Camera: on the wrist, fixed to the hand. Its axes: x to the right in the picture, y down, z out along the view.
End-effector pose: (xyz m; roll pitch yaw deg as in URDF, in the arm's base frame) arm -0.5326 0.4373 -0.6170 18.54 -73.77 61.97
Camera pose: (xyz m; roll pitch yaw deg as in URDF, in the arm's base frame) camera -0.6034 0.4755 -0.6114 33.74 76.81 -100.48
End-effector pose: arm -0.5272 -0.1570 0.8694 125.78 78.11 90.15
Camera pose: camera -0.5025 -0.0810 0.8798 -73.15 -74.70 -107.68
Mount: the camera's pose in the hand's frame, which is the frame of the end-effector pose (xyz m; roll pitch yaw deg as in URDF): 0.0055 0.0766 -0.0245 35.38 2.18 -175.10
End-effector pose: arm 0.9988 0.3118 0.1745 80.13 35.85 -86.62
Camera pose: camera 1.0387 0.2679 0.2290 -44.01 -30.64 91.86
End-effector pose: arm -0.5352 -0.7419 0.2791 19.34 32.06 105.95
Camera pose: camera -0.6141 -0.7584 0.2781 13.72 -28.30 -69.62
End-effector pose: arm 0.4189 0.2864 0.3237 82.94 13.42 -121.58
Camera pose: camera 0.4360 0.2497 0.3934 -47.36 -8.29 56.84
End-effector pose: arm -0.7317 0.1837 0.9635 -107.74 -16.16 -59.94
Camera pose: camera -0.7603 0.1400 0.9021 143.17 10.83 120.66
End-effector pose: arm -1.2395 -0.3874 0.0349 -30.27 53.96 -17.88
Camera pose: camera -1.2659 -0.3223 -0.0047 58.15 -54.20 171.26
